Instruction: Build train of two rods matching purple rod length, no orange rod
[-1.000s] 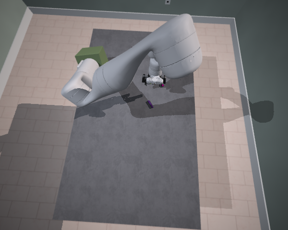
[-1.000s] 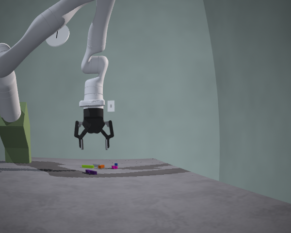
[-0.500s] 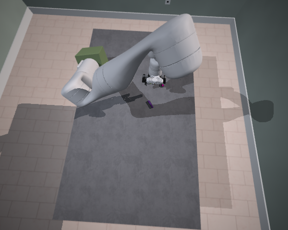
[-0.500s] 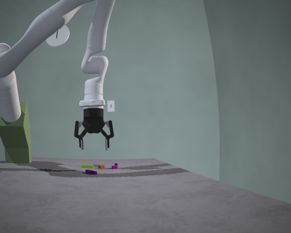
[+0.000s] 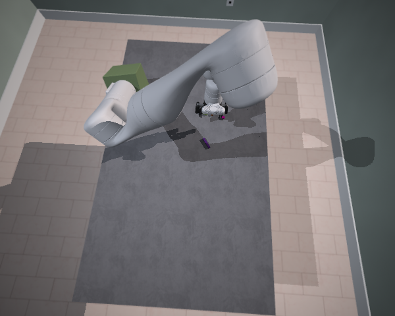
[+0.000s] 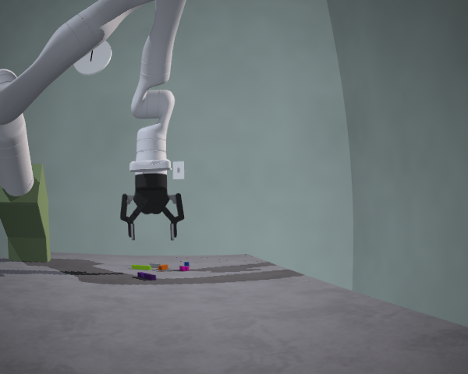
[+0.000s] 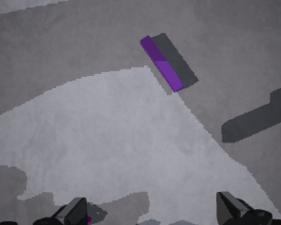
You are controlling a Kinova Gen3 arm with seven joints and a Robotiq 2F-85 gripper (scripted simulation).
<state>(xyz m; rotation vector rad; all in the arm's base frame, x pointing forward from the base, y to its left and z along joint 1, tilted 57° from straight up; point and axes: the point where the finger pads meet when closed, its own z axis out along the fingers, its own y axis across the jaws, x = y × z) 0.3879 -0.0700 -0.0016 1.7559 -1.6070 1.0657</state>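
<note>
My gripper is now 150 mm to the right of the blue rod, 90 mm short of it and 80 mm above it. The rest, counted from my hand: lime rod 80 mm below, 60 mm to the left, 30 mm behind; magenta rod 80 mm below, 70 mm ahead, 30 mm to the left; orange rod 80 mm below, 60 mm to the left, 20 mm ahead.
</note>
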